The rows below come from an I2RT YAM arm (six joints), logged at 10 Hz.
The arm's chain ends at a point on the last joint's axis. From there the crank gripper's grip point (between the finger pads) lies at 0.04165 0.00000 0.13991 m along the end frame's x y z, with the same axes.
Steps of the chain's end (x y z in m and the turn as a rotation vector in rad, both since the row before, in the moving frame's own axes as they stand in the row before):
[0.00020, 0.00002, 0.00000, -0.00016, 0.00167, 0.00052]
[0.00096, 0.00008, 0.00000, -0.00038, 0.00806, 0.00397]
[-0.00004, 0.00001, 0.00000, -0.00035, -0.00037, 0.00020]
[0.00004, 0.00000, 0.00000, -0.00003, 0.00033, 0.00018]
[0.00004, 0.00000, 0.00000, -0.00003, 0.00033, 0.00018]
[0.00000, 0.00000, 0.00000, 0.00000, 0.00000, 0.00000]
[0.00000, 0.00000, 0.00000, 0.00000, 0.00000, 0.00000]
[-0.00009, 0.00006, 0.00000, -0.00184, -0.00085, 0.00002]
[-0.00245, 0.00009, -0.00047, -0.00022, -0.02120, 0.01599]
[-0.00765, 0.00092, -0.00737, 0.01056, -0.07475, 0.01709]
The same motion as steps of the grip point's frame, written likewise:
[0.00043, 0.00006, -0.00007, -0.00016, 0.00167, 0.00052]
[0.00209, 0.00030, -0.00034, -0.00038, 0.00806, 0.00397]
[-0.00009, 0.00007, 0.00002, -0.00035, -0.00037, 0.00020]
[0.00009, 0.00001, -0.00001, -0.00003, 0.00033, 0.00018]
[0.00009, 0.00001, -0.00001, -0.00003, 0.00033, 0.00018]
[0.00000, 0.00000, 0.00000, 0.00000, 0.00000, 0.00000]
[0.00000, 0.00000, 0.00000, 0.00000, 0.00000, 0.00000]
[-0.00021, 0.00032, 0.00004, -0.00184, -0.00085, 0.00002]
[-0.00543, 0.00076, 0.00038, -0.00022, -0.02120, 0.01599]
[-0.01821, 0.00005, -0.00465, 0.01056, -0.07475, 0.01709]

